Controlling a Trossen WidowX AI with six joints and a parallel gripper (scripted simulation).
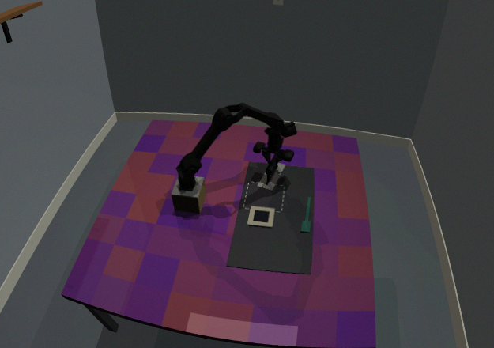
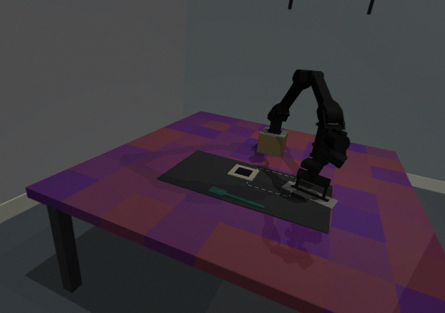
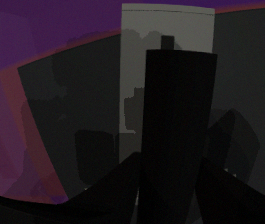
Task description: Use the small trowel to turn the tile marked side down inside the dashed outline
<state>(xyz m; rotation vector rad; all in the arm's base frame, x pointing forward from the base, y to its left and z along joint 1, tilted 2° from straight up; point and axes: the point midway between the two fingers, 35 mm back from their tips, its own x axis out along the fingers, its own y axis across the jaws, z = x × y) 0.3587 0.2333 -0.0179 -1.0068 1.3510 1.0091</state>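
The dark mat is 4 cm ahead of my gripper tip, 24 cm to the right of it and 8 cm below it. From my gripper tip the other things lie so: tan tile: 2 cm behind, 28 cm to the right, 6 cm below; then teal trowel: 18 cm ahead, 26 cm to the right, 6 cm below.
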